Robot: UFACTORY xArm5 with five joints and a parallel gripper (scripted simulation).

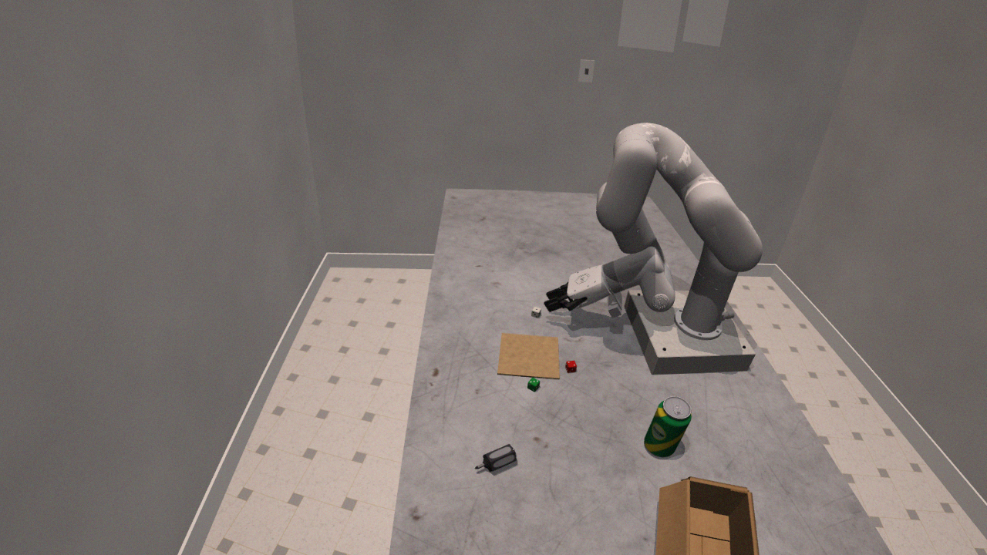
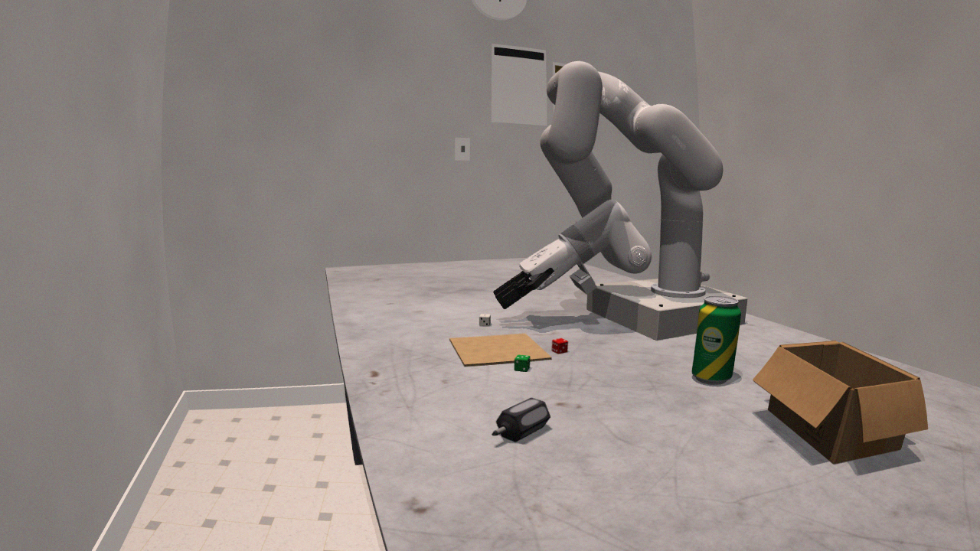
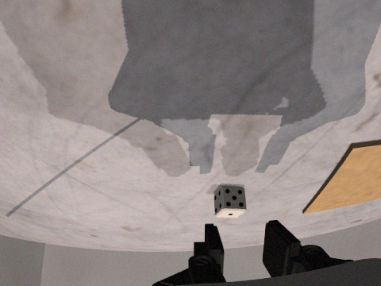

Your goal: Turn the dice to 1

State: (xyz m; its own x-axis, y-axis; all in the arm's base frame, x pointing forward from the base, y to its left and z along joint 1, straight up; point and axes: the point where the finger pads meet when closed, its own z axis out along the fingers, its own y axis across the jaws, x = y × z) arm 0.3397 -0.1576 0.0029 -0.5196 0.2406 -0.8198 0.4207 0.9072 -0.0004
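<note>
The white die is 40 mm ahead of my hand, 20 mm to the right of it and 50 mm below it. Also, from my hand: tan mat (100 mm ahead, 130 mm to the left, 60 mm below); then green die (110 mm ahead, 230 mm to the left, 50 mm below); then red die (10 mm ahead, 190 mm to the left, 50 mm below).
</note>
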